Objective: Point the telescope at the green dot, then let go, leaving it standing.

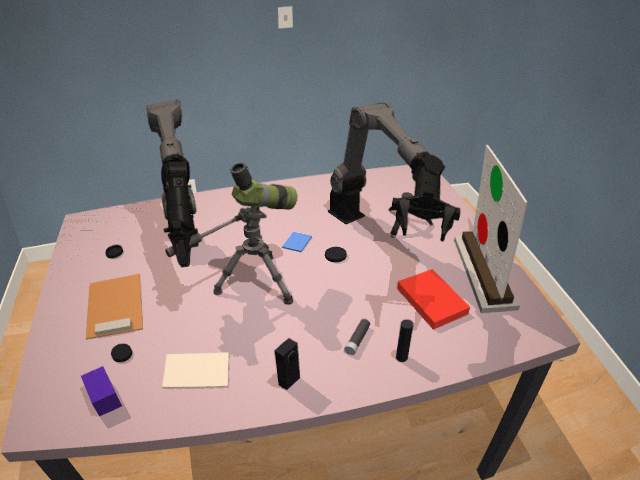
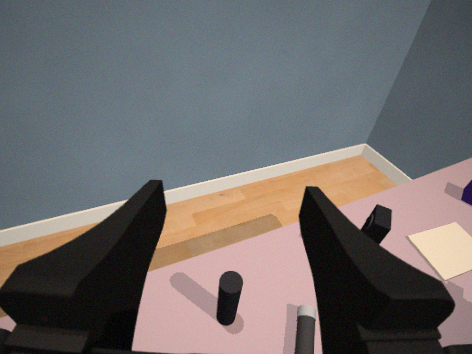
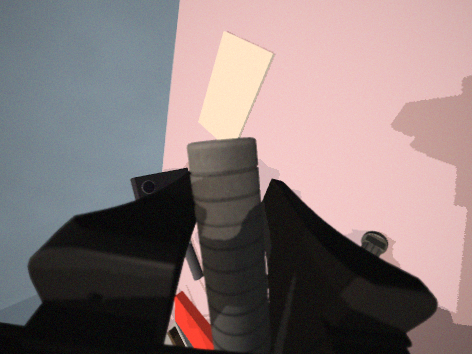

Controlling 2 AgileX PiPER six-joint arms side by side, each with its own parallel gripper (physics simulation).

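The green telescope (image 1: 268, 195) stands upright on its grey tripod (image 1: 252, 242), its front facing right toward the white board (image 1: 509, 206); its exact aim cannot be told. The green dot (image 1: 496, 183) is near the board's top, above a red dot (image 1: 482, 228) and a black dot (image 1: 502, 236). My right gripper (image 1: 181, 258) (image 3: 237, 186) is shut on the tripod's ribbed pan handle (image 1: 217, 228) (image 3: 230, 215), with a finger on each side. My left gripper (image 1: 417, 237) (image 2: 233, 198) is open and empty above the table, left of the board.
A red block (image 1: 433, 298), a grey cylinder (image 1: 357, 335) (image 2: 305, 332), an upright black cylinder (image 1: 404, 341) (image 2: 229, 299) and a black box (image 1: 287, 363) (image 2: 380, 222) (image 3: 150, 185) are in front. A blue square (image 1: 297, 241) and a black disc (image 1: 336, 254) lie right of the tripod.
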